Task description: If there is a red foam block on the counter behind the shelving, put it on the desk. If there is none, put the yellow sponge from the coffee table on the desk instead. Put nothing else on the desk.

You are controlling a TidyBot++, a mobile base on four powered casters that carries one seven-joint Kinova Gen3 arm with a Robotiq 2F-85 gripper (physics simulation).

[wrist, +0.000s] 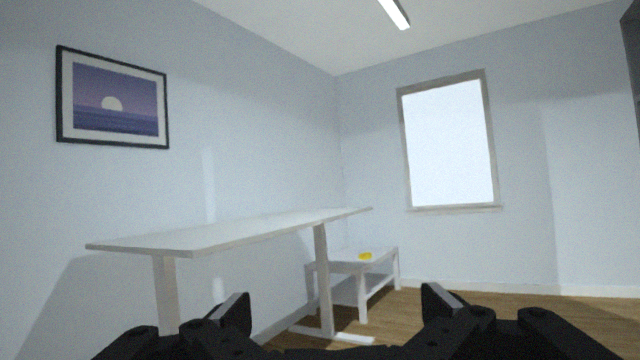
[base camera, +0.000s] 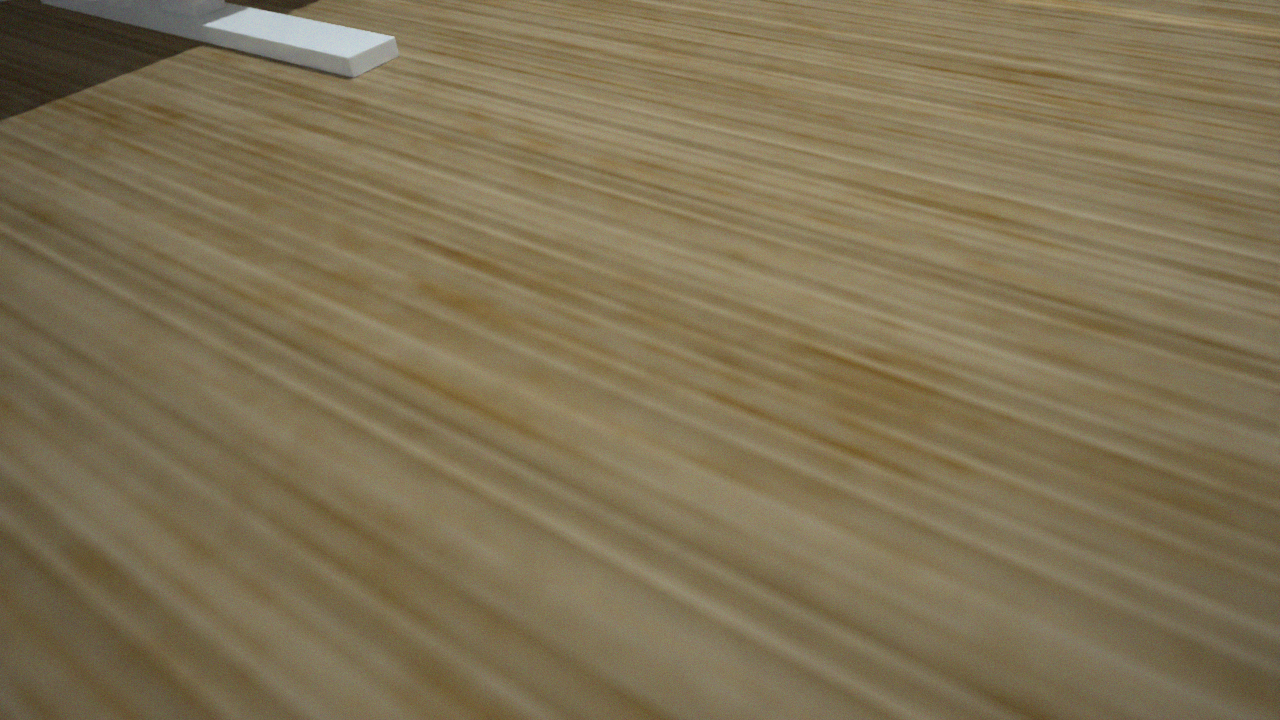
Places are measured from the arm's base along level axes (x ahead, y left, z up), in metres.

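Pixels of known places: gripper, fingertip midpoint: (wrist: pixel 335 307).
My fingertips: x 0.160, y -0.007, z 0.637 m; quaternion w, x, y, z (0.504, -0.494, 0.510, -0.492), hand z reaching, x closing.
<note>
Behind a point stands the place of what it marks.
The white desk (wrist: pixel 220 234) @(x 1.242, y 0.458, z 0.553 m) stands along the left wall in the wrist view. Behind its far end, in the room's corner, is the low white coffee table (wrist: pixel 337 268) @(x 2.548, y -0.006, z 0.046 m). The yellow sponge (wrist: pixel 365 256) @(x 2.744, y -0.263, z 0.081 m) lies on the coffee table's top. My gripper (wrist: pixel 335 307) @(x 0.160, y -0.007, z 0.637 m) is open and empty, far from the desk and the sponge, with its fingers at the bottom of the wrist view. The counter and a red foam block do not show in these views.
A white desk foot (base camera: pixel 304 40) (wrist: pixel 354 338) rests on the wooden floor (base camera: pixel 671 358) @(x 0.488, y 0.006, z -0.397 m) (wrist: pixel 510 320) @(x 2.267, y -1.275, z -0.400 m), at the upper left of the base view. A window (wrist: pixel 450 145) @(x 2.985, y -1.217, z 1.027 m) is in the far wall. A dark edge (wrist: pixel 632 55) @(x 1.543, y -1.739, z 1.282 m) shows at the far right of the wrist view.
</note>
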